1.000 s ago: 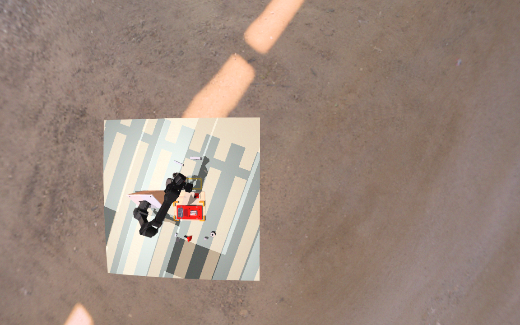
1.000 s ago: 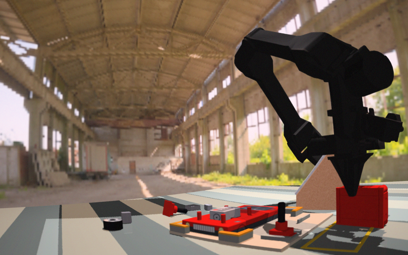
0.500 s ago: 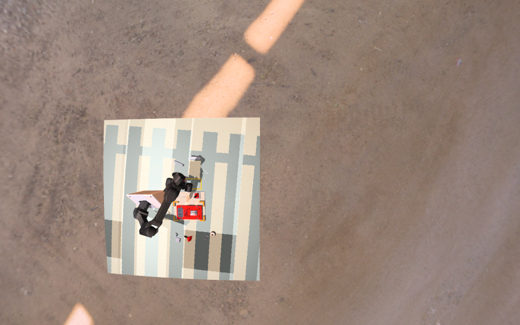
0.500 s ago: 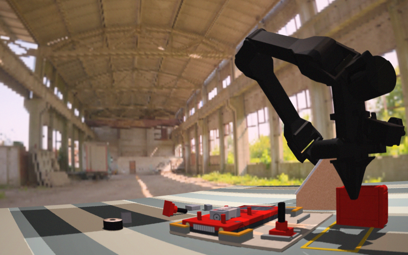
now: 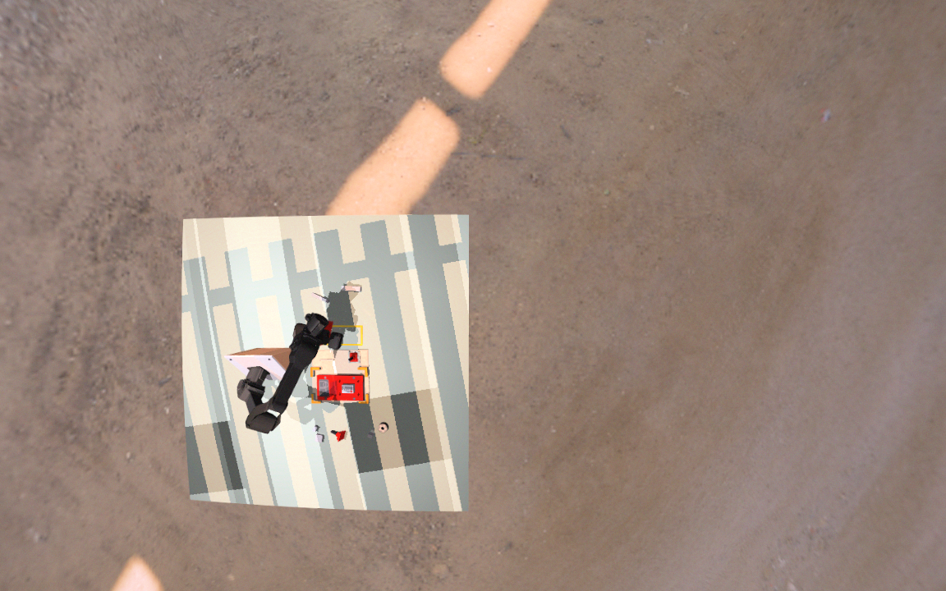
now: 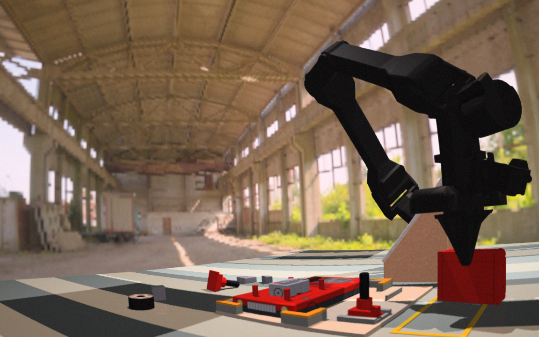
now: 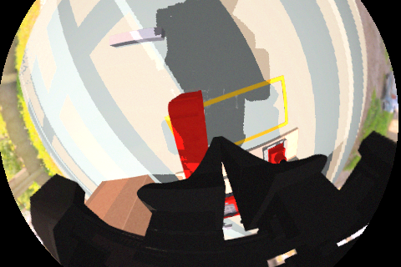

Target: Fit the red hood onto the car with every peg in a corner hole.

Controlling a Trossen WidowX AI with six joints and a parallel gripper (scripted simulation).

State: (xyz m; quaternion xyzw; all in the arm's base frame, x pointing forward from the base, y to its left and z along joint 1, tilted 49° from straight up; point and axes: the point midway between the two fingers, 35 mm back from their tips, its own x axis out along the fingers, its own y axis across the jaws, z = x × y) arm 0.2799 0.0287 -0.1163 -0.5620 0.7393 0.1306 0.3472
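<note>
Right now the red hood is 2 cm behind my gripper tip and 2 cm below it. Round my gripper tip: grey engine block: 4 cm ahead, 24 cm to the right, 3 cm below; then black wheel: 16 cm ahead, 44 cm to the right, 4 cm below.
</note>
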